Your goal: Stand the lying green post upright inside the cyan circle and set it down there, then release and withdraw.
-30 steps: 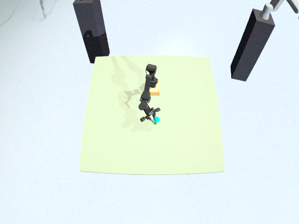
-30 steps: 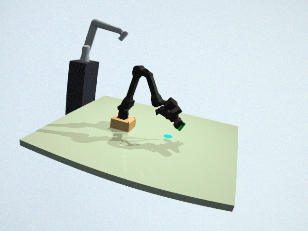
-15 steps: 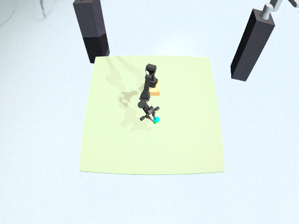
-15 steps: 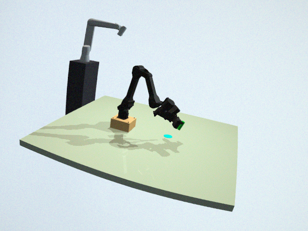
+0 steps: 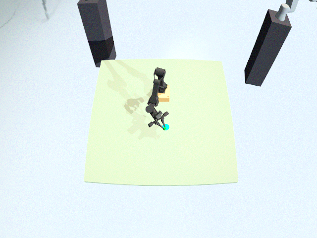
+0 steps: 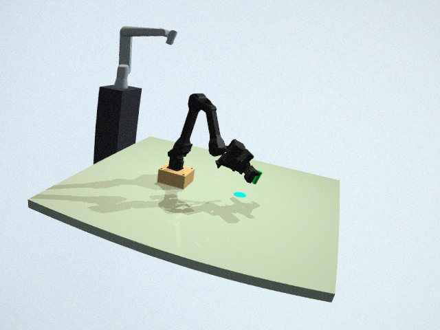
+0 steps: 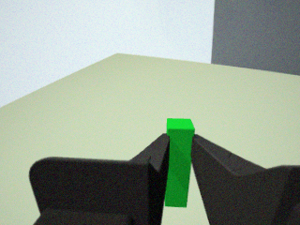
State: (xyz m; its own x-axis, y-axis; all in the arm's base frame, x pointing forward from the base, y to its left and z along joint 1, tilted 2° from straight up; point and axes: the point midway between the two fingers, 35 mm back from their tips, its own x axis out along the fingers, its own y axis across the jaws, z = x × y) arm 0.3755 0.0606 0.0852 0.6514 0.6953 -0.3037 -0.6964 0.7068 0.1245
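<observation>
My gripper tip is now 70 mm past the cyan circle and 130 mm above it. Also, from my gripper tip: green post 20 mm below.
</observation>
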